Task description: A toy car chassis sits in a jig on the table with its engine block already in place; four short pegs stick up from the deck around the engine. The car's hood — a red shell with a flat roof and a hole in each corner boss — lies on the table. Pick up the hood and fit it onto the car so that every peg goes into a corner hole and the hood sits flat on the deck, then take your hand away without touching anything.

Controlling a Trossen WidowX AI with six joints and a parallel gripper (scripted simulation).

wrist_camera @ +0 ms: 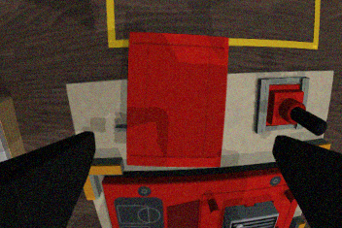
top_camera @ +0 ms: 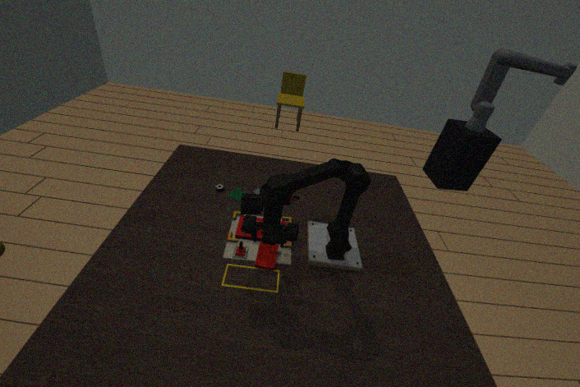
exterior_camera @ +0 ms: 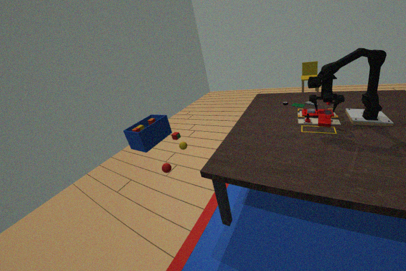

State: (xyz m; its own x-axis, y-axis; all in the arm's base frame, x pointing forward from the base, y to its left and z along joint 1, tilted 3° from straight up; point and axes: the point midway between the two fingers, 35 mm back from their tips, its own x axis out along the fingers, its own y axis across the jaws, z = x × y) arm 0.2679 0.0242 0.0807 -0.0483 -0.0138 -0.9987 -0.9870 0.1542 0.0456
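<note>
Right now the red hood is 60 mm below my gripper tip. Also, from my gripper tip: grey piece 30 mm ahead, 350 mm to the right, 80 mm below; green plate 130 mm ahead, 340 mm to the right, 80 mm below; grey jig plate 30 mm ahead, 110 mm to the right, 70 mm below.
</note>
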